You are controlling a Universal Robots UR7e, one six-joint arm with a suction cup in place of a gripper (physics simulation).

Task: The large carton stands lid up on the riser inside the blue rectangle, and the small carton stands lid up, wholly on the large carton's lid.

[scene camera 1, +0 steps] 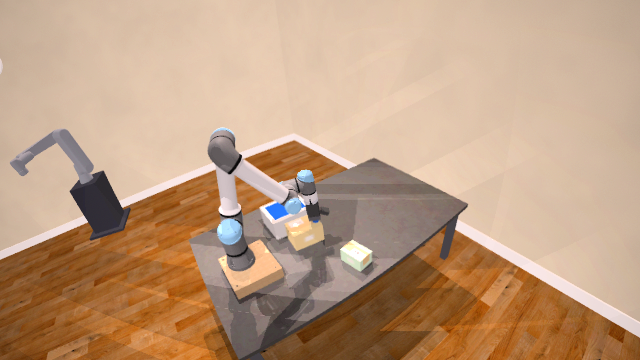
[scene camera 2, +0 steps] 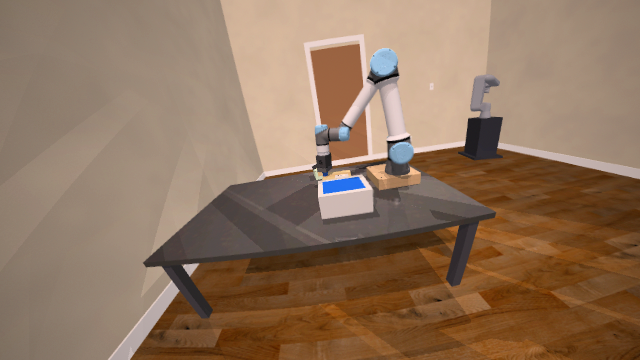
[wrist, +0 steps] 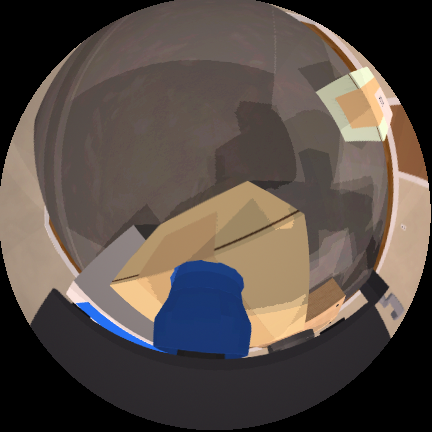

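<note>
The large tan carton [scene camera 1: 306,237] [wrist: 266,257] stands lid up on the table, close beside the white riser [scene camera 1: 273,226] [scene camera 2: 346,203] [wrist: 100,278]. In scene camera 2 only a strip of the large carton [scene camera 2: 340,173] shows behind the riser. The blue rectangle [scene camera 1: 275,209] [scene camera 2: 343,184] on the riser's top is bare. My suction cup [scene camera 1: 315,219] [scene camera 2: 325,171] [wrist: 203,306] points straight down and rests on the large carton's lid near its edge. The small pale green carton [scene camera 1: 356,255] [wrist: 354,109] stands lid up on the table, apart to the side.
The arm's wooden base block [scene camera 1: 253,273] [scene camera 2: 393,178] [wrist: 324,301] sits on the dark grey table [scene camera 1: 393,201] [scene camera 2: 268,214] near the cartons. A second grey arm on a black pedestal [scene camera 1: 98,206] [scene camera 2: 483,134] stands on the floor, away from the table.
</note>
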